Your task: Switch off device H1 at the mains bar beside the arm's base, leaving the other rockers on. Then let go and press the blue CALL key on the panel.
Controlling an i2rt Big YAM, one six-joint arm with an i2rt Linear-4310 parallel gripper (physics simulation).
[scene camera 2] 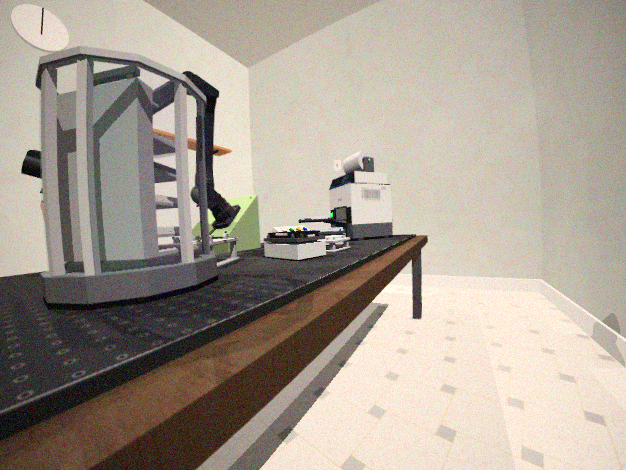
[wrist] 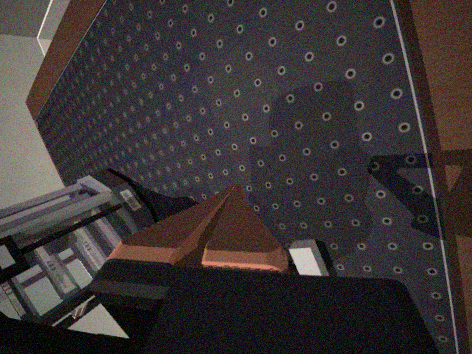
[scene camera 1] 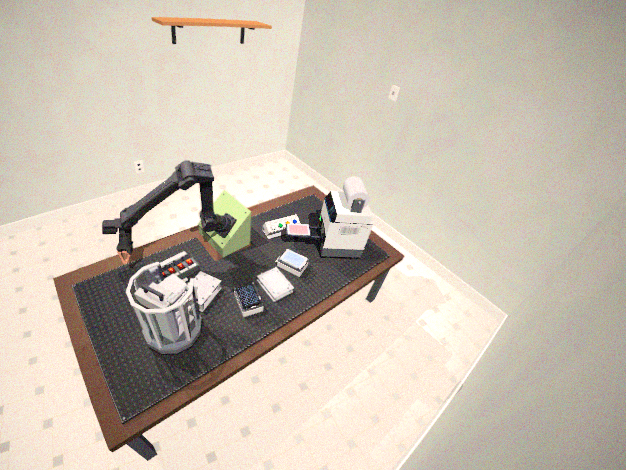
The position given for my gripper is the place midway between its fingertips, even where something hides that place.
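Note:
Wrist view: my gripper (wrist: 237, 192), shut and holding nothing, together with a grey rack tower (wrist: 62, 238). Scene camera 2: the same grey rack tower (scene camera 2: 122, 149).

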